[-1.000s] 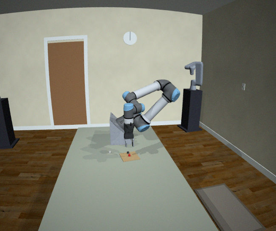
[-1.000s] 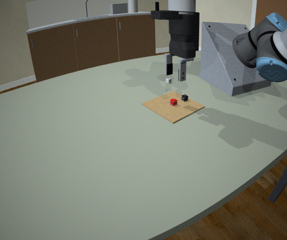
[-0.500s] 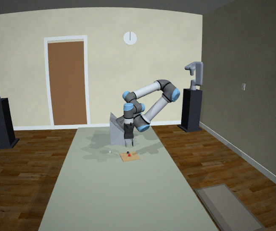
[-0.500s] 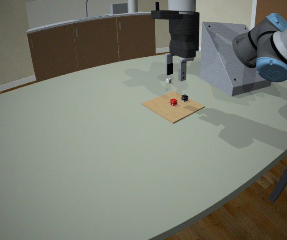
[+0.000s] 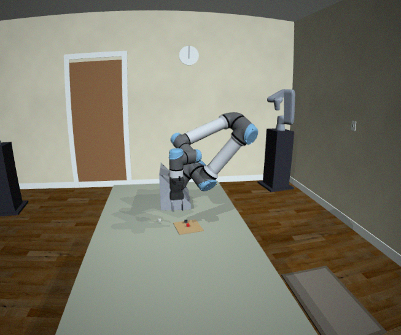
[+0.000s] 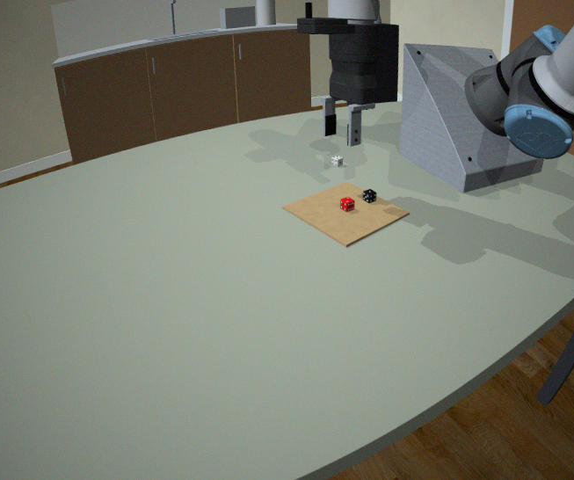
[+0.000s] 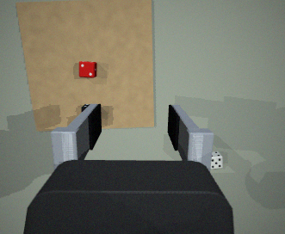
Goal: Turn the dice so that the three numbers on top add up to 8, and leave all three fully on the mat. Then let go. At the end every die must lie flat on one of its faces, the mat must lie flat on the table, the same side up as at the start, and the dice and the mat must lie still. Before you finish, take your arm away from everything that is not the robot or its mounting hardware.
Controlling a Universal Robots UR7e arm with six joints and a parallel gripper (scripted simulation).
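My hand is 8 cm past the white die, 10 cm to the left of it and 11 cm above it. From my hand the other things lie so: tan mat (3 cm ahead, 5 cm to the left, 11 cm below); then red die (3 cm ahead, 5 cm to the left, 10 cm below).
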